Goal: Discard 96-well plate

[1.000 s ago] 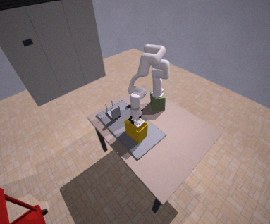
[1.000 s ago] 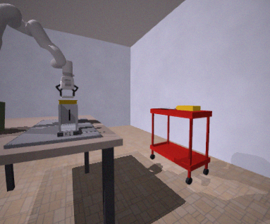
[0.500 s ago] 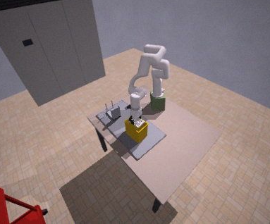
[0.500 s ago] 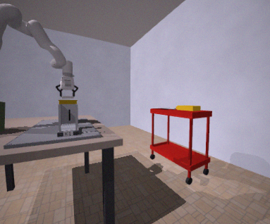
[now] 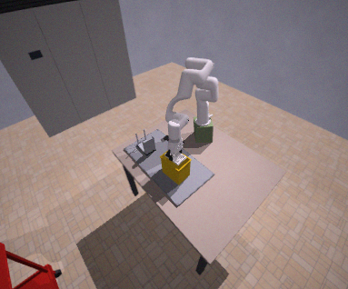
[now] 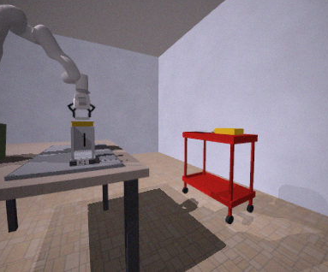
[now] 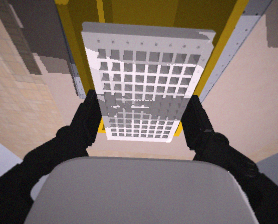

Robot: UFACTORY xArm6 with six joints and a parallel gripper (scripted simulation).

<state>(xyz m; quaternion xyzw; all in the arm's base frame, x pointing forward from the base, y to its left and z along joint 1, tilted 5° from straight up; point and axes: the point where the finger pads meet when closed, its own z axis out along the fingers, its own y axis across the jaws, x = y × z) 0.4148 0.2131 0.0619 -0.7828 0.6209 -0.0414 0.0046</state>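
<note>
The yellow plastics bin W1 lies 120 mm below my hand. From my hand the other things lie so: rack label 440 mm to the right, 200 mm below, 80 mm ahead.
</note>
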